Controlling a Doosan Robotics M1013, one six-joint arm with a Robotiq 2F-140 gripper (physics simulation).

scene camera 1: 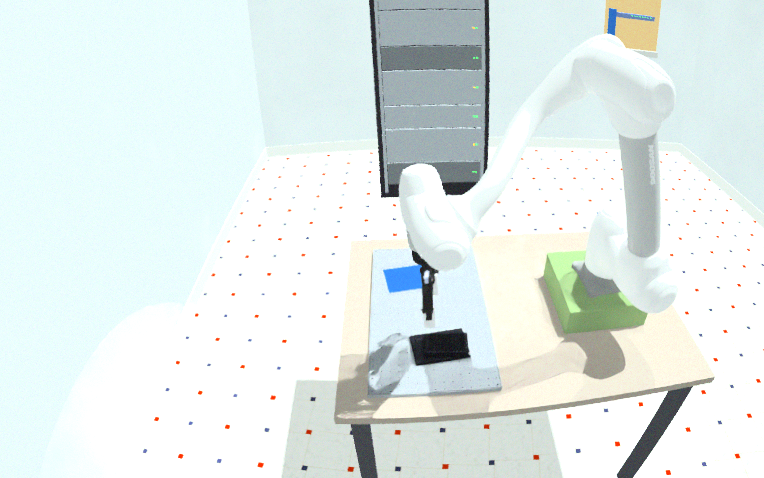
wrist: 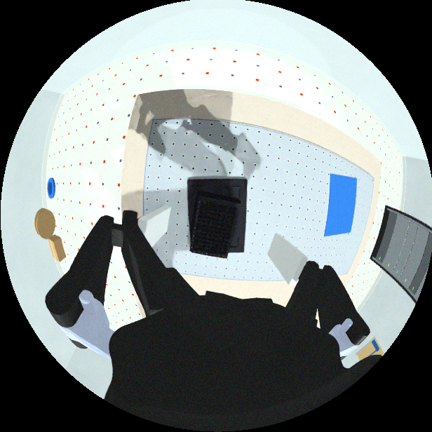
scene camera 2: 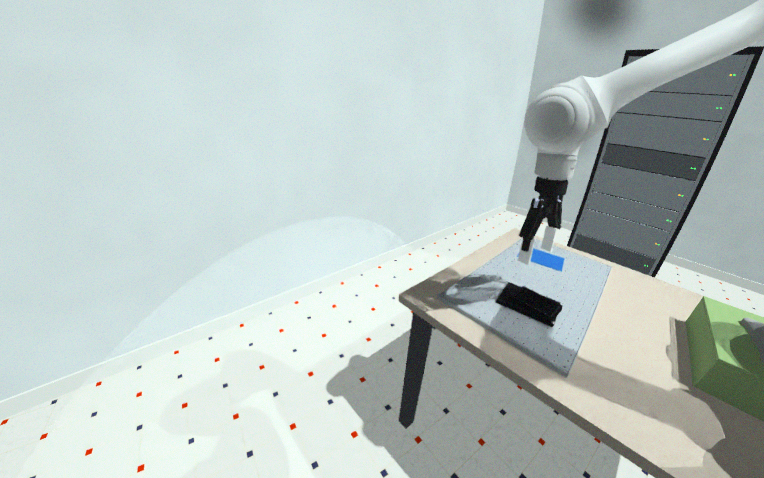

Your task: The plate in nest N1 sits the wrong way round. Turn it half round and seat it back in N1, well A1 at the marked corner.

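The black nest, presumably N1 (scene camera 1: 417, 353) (wrist: 202, 185), lies on the perforated board. The black plate (scene camera 1: 447, 343) (scene camera 2: 529, 305) (wrist: 214, 227), with a grid of wells, rests on it. In the wrist view the plate is turned slightly out of line with the nest and reaches past its lower edge, so it does not look squarely seated. Nest label, marked corner and well A1 cannot be made out. My gripper (scene camera 1: 432, 304) (scene camera 2: 536, 248) (wrist: 221, 232) is wide open and empty, above the board and clear of the plate; its pale fingertips stand far apart on both sides of the plate in the wrist view.
A flat blue rectangle (scene camera 1: 401, 279) (scene camera 2: 547, 260) (wrist: 341, 205) lies toward the far end of the perforated board (scene camera 1: 394, 315) (scene camera 2: 585, 298) (wrist: 290, 200). The green base block (scene camera 1: 602, 315) (scene camera 2: 726, 366) stands on the table under the arm. A server rack stands behind the table.
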